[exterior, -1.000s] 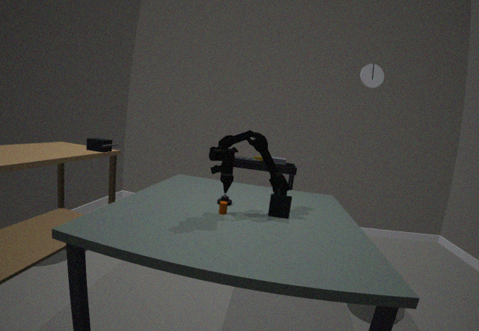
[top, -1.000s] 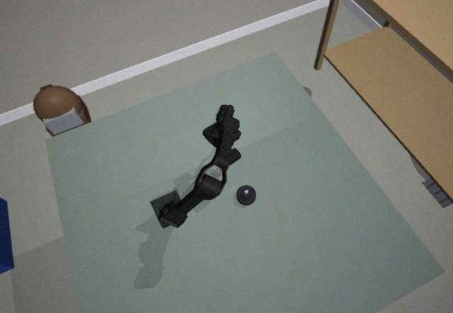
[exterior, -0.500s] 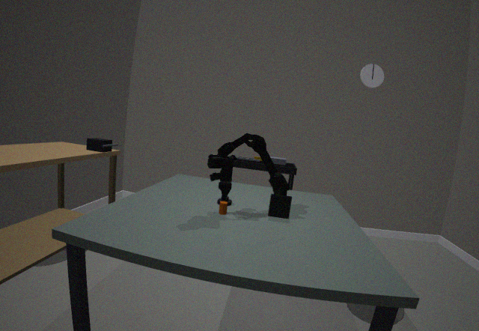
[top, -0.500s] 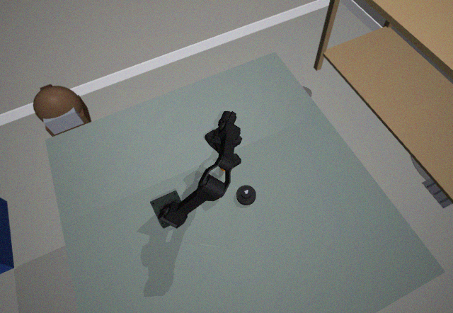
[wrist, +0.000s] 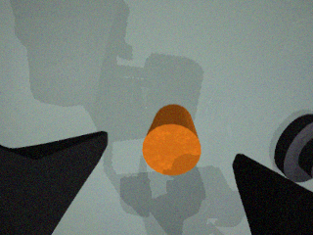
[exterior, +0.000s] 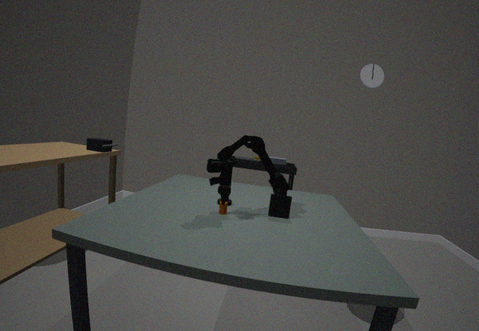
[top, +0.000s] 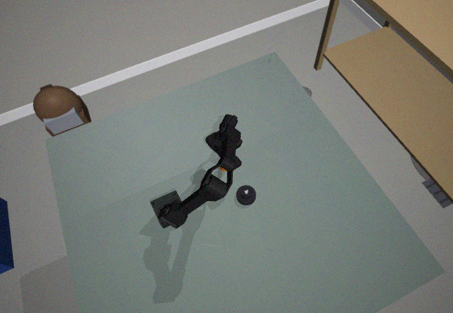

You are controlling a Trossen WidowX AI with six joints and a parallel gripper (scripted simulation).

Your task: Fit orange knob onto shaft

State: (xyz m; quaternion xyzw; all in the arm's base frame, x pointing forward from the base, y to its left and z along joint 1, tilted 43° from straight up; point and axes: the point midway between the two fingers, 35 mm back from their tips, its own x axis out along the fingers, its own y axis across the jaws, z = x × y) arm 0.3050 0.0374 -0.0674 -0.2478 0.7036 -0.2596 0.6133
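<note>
The orange knob lies 20 mm below my gripper tip. From my gripper tip the other things lie so: dark round pedestal: 170 mm to the right, 30 mm below.
</note>
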